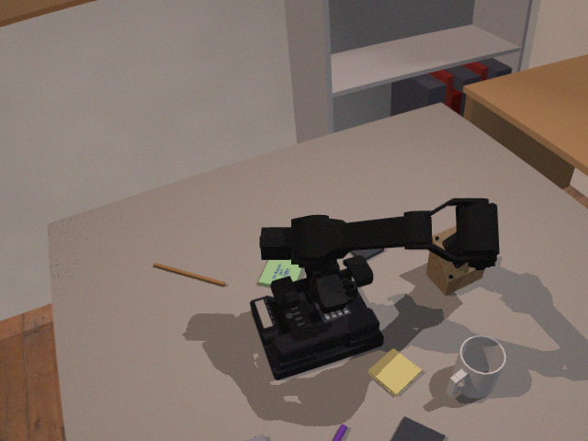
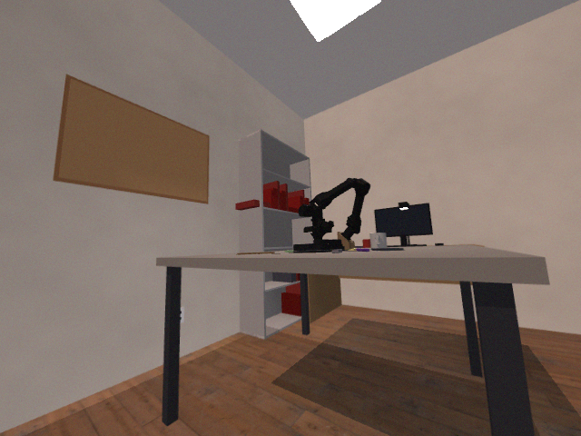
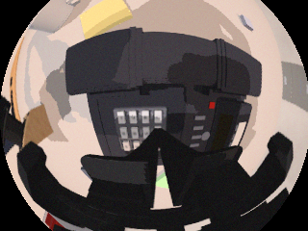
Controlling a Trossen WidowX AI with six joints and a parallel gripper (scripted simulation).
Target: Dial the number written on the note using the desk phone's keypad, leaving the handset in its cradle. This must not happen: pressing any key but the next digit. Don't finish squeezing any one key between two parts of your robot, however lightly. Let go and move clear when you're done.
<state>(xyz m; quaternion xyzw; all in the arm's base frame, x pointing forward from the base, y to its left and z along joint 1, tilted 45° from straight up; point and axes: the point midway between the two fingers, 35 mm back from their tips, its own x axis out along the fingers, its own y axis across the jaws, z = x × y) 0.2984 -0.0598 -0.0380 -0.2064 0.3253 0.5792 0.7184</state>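
Now: the desk phone 4 cm below my hand, 3 cm ahead of it and 1 cm to the left of it. Also, from my hand: handset 7 cm to the left, 3 cm ahead, 2 cm below; then green note 15 cm to the right, 6 cm below, 1 cm ahead; then purple marker 25 cm to the left, 16 cm ahead, 6 cm below.
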